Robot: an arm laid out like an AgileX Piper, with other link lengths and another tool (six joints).
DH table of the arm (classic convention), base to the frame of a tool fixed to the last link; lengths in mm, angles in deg. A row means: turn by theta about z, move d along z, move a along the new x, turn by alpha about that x. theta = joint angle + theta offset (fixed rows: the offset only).
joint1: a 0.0  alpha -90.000  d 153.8  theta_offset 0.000
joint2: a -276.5  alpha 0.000  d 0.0  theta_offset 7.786
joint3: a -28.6  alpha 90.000  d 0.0  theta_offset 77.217
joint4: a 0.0  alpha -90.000  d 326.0  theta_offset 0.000
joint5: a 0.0  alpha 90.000  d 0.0  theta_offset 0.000
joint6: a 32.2  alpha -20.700  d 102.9  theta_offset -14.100
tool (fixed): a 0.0  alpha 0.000  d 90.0  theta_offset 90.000
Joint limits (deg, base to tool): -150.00..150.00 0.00..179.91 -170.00..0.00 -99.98..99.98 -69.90..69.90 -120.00..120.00
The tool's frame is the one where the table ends.
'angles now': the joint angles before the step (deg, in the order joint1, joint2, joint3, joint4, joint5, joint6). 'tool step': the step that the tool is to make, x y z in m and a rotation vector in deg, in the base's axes. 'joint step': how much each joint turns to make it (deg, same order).
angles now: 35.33, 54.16, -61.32, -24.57, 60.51, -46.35
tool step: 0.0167, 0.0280, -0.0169, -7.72, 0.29, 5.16
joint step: 5.59, 6.04, -0.25, -5.82, -0.95, -0.12
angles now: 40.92, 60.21, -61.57, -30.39, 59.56, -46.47
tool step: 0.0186, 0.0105, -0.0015, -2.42, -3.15, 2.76
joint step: 0.39, 2.51, -0.01, -3.32, -4.22, -0.65
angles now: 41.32, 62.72, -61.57, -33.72, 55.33, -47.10
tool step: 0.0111, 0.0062, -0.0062, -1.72, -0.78, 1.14
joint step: 0.00, 2.15, 0.01, -1.68, -2.02, -0.12
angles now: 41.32, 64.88, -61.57, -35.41, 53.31, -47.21
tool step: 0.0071, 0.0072, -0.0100, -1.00, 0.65, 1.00
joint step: 0.01, 2.08, 0.00, -0.11, -1.33, -0.33
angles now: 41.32, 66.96, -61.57, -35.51, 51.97, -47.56
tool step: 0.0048, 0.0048, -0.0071, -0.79, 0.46, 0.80
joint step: 0.00, 1.43, 0.00, -0.05, -0.93, -0.40
